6 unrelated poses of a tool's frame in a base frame.
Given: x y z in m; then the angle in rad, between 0 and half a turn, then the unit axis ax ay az.
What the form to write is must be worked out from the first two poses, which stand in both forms.
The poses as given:
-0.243, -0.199, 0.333, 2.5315, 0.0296, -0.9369, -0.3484
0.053, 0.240, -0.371, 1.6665, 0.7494, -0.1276, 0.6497
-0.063, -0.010, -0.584, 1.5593, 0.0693, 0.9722, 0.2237
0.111, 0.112, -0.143, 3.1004, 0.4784, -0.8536, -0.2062
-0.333, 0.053, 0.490, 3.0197, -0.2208, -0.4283, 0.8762
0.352, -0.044, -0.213, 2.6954, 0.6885, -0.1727, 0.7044
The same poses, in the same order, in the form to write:
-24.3, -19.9, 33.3, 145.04, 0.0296, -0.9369, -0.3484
5.3, 24.0, -37.1, 95.48, 0.7494, -0.1276, 0.6497
-6.3, -1.0, -58.4, 89.34, 0.0693, 0.9722, 0.2237
11.1, 11.2, -14.3, 177.64, 0.4784, -0.8536, -0.2062
-33.3, 5.3, 49.0, 173.02, -0.2208, -0.4283, 0.8762
35.2, -4.4, -21.3, 154.44, 0.6885, -0.1727, 0.7044

